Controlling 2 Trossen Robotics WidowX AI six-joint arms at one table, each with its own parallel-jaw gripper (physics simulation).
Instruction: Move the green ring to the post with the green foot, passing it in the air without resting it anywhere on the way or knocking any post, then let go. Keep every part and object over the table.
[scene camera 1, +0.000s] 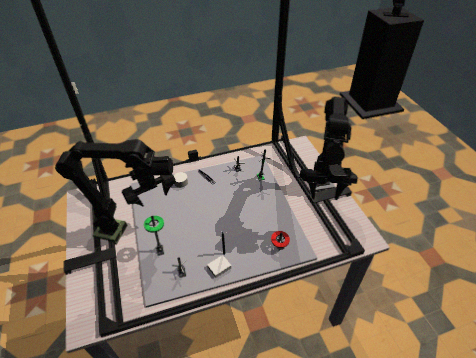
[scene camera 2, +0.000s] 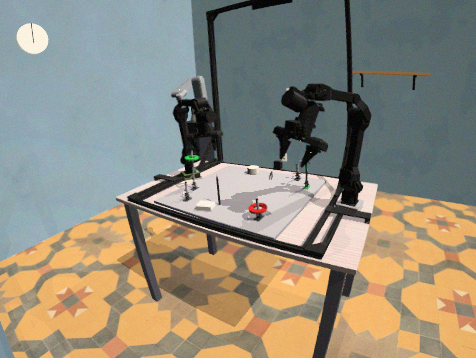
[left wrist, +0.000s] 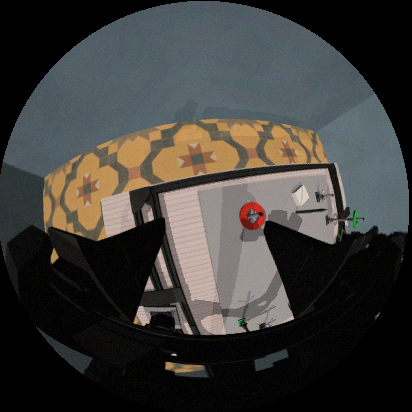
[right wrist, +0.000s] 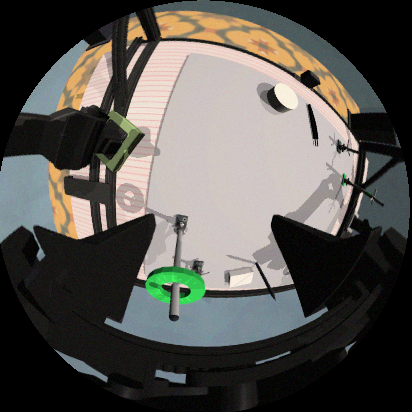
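The green ring sits high on a tall dark-footed post, whose tip sticks out above it. The post with the green foot stands upright at the mat's back right in scene camera 1, with no ring on it. My right gripper is open and empty, above the mat behind the green ring; its fingers are hard to make out in scene camera 2. My left gripper is open and empty, high over the table at the right of scene camera 1.
A red ring sits around a short post. A white block, a thin black upright rod and a short post stand near the front. A white cylinder, black tweezers and another short post are at the back.
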